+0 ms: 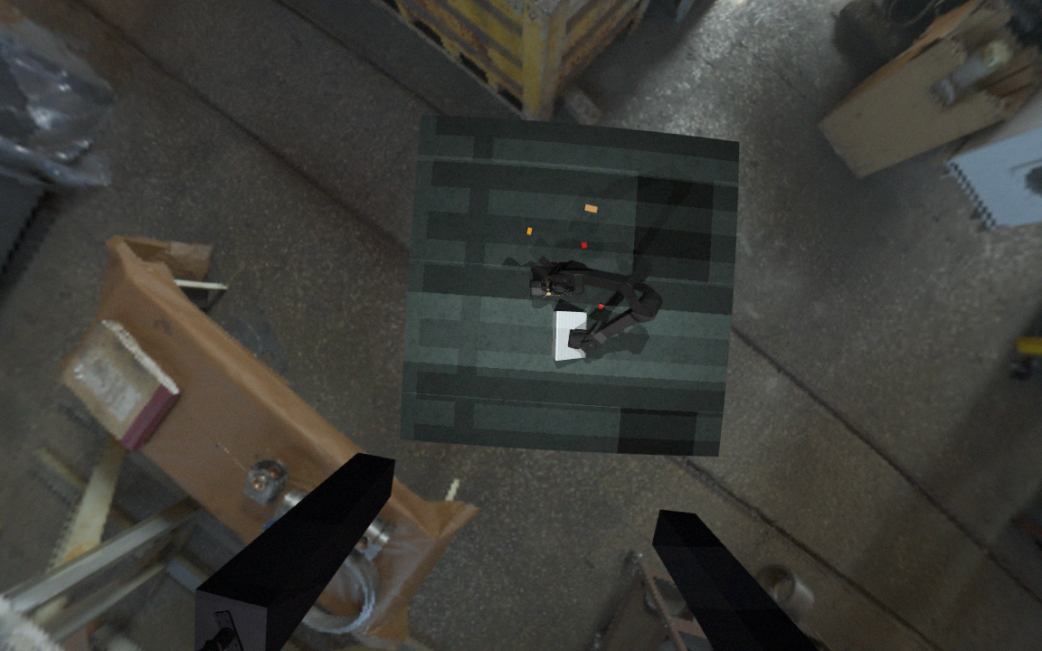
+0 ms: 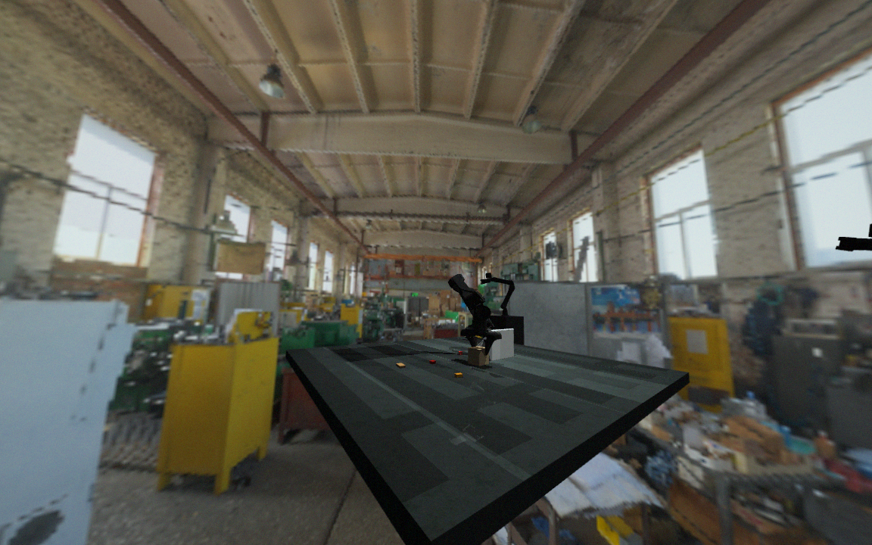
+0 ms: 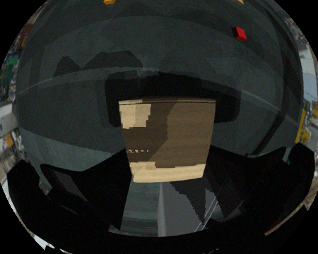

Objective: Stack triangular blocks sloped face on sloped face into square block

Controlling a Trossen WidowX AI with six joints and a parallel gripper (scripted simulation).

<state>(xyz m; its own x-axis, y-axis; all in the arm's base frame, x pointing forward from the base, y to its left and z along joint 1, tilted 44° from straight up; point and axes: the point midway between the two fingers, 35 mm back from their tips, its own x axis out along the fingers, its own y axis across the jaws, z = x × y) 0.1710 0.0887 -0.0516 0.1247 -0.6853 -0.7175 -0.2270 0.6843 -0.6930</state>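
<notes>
The tan triangular block is 10 mm above my gripper tip.
</notes>
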